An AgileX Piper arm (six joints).
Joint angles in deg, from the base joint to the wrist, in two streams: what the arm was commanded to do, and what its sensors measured. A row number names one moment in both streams.
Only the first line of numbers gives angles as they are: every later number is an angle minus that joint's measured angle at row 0.
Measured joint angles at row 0:
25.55 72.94 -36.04 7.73 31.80 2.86
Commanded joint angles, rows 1 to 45:
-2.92 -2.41 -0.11 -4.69 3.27 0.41
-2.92 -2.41 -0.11 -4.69 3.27 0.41
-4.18 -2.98 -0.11 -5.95 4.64 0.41
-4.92 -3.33 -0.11 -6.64 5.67 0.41
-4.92 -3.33 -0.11 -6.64 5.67 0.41
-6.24 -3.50 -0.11 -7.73 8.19 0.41
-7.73 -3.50 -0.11 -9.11 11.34 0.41
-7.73 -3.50 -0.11 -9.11 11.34 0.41
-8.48 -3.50 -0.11 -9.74 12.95 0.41
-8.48 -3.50 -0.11 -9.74 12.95 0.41
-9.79 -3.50 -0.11 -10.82 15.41 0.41
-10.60 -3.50 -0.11 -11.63 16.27 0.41
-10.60 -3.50 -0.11 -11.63 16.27 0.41
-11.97 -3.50 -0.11 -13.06 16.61 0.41
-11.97 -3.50 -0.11 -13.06 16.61 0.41
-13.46 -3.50 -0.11 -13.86 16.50 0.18
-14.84 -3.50 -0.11 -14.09 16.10 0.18
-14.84 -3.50 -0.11 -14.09 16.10 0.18
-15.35 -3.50 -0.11 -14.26 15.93 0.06
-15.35 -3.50 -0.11 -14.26 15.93 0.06
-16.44 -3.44 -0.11 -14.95 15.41 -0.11
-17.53 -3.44 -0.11 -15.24 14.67 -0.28
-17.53 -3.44 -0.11 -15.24 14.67 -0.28
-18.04 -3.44 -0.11 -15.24 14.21 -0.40
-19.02 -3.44 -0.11 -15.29 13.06 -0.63
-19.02 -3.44 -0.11 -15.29 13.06 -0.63
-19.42 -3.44 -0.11 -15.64 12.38 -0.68
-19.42 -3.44 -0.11 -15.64 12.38 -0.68
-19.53 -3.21 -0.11 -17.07 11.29 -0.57
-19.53 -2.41 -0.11 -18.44 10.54 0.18
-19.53 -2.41 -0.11 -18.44 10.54 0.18
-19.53 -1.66 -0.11 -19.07 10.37 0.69
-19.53 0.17 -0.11 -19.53 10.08 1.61
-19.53 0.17 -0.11 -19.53 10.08 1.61
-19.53 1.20 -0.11 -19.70 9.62 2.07
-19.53 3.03 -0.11 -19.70 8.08 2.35
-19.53 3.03 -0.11 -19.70 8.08 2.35
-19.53 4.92 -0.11 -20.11 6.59 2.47
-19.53 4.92 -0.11 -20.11 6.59 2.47
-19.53 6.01 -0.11 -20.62 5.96 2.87
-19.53 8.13 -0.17 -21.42 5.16 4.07
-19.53 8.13 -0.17 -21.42 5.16 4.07
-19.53 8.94 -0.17 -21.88 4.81 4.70
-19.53 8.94 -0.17 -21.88 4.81 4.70
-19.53 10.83 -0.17 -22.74 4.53 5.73
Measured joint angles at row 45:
-19.08 8.65 -0.06 -21.25 5.21 3.90
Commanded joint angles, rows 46 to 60:
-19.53 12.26 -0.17 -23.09 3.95 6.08
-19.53 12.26 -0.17 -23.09 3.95 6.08
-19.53 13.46 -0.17 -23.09 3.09 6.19
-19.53 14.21 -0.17 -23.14 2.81 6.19
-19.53 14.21 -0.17 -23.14 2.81 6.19
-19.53 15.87 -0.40 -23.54 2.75 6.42
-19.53 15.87 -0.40 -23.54 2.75 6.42
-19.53 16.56 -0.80 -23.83 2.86 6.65
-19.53 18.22 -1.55 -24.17 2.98 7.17
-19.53 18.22 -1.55 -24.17 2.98 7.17
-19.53 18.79 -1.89 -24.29 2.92 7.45
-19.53 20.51 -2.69 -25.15 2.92 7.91
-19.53 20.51 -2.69 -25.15 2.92 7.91
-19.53 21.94 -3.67 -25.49 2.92 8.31
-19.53 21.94 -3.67 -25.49 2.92 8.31
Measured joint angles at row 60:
-19.08 20.17 -2.58 -24.46 3.15 7.40
